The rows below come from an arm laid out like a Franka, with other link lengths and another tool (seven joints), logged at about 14 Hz.
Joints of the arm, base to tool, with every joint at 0 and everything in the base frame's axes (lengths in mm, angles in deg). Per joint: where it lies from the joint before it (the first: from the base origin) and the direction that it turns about. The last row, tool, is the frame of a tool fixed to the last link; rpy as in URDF.
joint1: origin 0 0 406.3 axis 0 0 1
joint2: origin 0 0 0 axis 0 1 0
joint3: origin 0 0 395 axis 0 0 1
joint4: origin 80.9 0 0 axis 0 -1 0
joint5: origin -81.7 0 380.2 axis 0 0 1
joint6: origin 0 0 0 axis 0 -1 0
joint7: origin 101.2 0 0 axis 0 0 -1
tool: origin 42 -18 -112.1 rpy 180 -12.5 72.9
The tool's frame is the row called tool.
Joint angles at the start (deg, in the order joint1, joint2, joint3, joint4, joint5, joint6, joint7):
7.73, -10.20, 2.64, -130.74, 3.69, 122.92, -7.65
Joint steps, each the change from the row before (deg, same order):
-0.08, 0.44, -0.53, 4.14, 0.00, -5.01, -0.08
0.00, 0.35, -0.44, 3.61, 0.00, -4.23, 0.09
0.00, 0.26, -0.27, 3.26, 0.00, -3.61, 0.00
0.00, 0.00, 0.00, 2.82, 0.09, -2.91, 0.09
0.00, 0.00, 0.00, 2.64, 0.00, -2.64, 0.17
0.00, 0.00, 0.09, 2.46, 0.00, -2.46, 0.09
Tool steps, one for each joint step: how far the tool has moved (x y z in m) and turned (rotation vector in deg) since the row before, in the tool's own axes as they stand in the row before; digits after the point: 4 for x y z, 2 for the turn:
0.0025, 0.0092, -0.0204, 1.21, 0.00, 0.59
0.0028, 0.0063, -0.0189, 0.87, 0.01, 0.54
0.0039, 0.0043, -0.0181, 0.58, 0.02, 0.22
0.0061, 0.0017, -0.0178, 0.13, 0.13, -0.03
0.0055, 0.0009, -0.0170, 0.01, 0.05, 0.01
0.0059, -0.0001, -0.0157, 0.05, 0.02, -0.15

